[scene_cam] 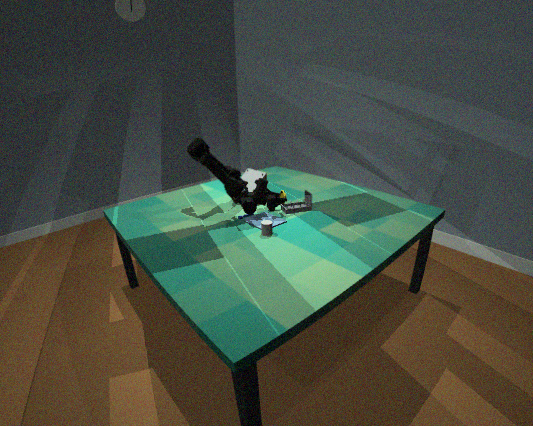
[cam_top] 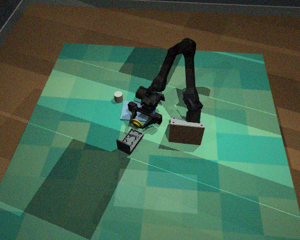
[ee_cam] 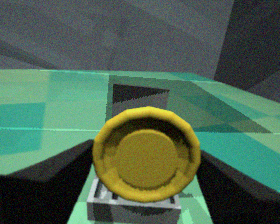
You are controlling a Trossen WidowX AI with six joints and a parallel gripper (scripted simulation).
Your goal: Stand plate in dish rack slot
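The grey dish rack lies 60 mm to the left of my gripper tip, 50 mm below it and 20 mm ahead of it. The rest, counted from my gripper tip: beige cup (210 mm to the right, 140 mm ahead, 40 mm below); then blue utensil (180 mm to the right, 70 mm below, 60 mm behind); then yellow plate (10 mm to the right).
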